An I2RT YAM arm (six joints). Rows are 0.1 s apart.
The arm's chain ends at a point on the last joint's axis. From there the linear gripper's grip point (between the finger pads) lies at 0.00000 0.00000 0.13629 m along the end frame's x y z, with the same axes.
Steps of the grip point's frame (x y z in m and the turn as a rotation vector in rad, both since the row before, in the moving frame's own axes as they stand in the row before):
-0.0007 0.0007 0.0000 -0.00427 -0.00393 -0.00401
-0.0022 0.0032 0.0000 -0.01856 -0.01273 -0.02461
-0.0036 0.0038 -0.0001 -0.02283 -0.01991 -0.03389
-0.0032 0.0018 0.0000 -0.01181 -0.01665 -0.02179
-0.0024 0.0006 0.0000 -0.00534 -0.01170 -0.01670
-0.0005 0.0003 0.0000 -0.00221 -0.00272 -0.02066
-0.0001 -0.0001 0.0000 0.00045 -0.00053 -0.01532
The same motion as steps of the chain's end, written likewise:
-0.0002 0.0001 0.0000 -0.00427 -0.00393 -0.00401
-0.0005 0.0006 0.0000 -0.01856 -0.01273 -0.02461
-0.0009 0.0006 0.0000 -0.02283 -0.01991 -0.03389
-0.0009 0.0002 0.0000 -0.01181 -0.01665 -0.02179
-0.0008 -0.0001 0.0000 -0.00534 -0.01170 -0.01670
-0.0001 0.0000 0.0000 -0.00221 -0.00272 -0.02066
0.0000 0.0000 0.0000 0.00045 -0.00053 -0.01532

